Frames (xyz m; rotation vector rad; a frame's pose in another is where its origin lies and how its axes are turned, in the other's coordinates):
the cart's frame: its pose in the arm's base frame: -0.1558 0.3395 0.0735 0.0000 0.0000 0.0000
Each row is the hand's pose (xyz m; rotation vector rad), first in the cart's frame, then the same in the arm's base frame.
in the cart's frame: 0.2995 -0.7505 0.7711 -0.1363 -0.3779 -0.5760
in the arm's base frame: 0.1437 -0.4110 0.8446 -0.1363 -0.3779 -0.5760
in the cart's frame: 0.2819 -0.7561 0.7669 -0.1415 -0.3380 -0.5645
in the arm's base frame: 0.1261 -0.4166 0.8404 -0.1415 -0.3380 -0.5645
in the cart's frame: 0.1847 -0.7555 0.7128 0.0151 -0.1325 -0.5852
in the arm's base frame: 0.0289 -0.4160 0.7863 0.0151 -0.1325 -0.5852
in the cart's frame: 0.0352 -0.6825 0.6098 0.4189 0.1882 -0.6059
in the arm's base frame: -0.1206 -0.3430 0.6833 0.4189 0.1882 -0.6059
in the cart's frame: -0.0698 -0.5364 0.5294 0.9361 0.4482 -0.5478
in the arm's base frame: -0.2256 -0.1969 0.6029 0.9361 0.4482 -0.5478
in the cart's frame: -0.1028 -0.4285 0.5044 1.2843 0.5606 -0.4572
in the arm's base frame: -0.2586 -0.0890 0.5779 1.2843 0.5606 -0.4572
